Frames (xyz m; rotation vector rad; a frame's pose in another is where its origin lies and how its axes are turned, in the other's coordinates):
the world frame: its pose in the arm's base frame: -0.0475 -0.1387 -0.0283 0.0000 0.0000 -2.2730
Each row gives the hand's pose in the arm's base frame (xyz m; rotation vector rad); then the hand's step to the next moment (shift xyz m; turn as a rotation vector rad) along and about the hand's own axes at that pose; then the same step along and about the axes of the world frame.
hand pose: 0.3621 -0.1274 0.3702 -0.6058 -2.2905 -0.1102
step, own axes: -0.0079 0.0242 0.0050 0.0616 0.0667 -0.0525
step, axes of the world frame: -0.0231 -0.0031 -0.0115 -0.0709 -0.0242 0.0734
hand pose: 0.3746 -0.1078 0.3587 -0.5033 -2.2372 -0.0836
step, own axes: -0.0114 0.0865 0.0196 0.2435 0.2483 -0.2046
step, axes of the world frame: -0.0777 -0.0321 -0.0305 -0.2647 -0.0930 0.2900
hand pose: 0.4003 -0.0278 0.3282 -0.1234 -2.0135 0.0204
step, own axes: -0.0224 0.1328 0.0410 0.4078 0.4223 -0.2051
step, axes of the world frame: -0.0895 -0.0980 -0.0471 -0.3727 -0.2578 0.4259
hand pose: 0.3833 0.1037 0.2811 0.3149 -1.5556 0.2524
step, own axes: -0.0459 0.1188 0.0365 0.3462 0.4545 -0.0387
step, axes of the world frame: -0.0270 -0.1228 -0.0417 -0.2447 -0.3685 0.3637
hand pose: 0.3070 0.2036 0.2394 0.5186 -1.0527 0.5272
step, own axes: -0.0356 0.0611 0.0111 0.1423 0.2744 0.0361
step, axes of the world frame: 0.0128 -0.0679 -0.0188 -0.0685 -0.2421 0.1831
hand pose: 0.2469 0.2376 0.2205 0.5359 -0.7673 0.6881
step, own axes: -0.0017 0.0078 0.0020 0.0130 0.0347 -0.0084
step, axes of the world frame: 0.0023 -0.0078 0.0014 -0.0158 -0.0326 0.0114
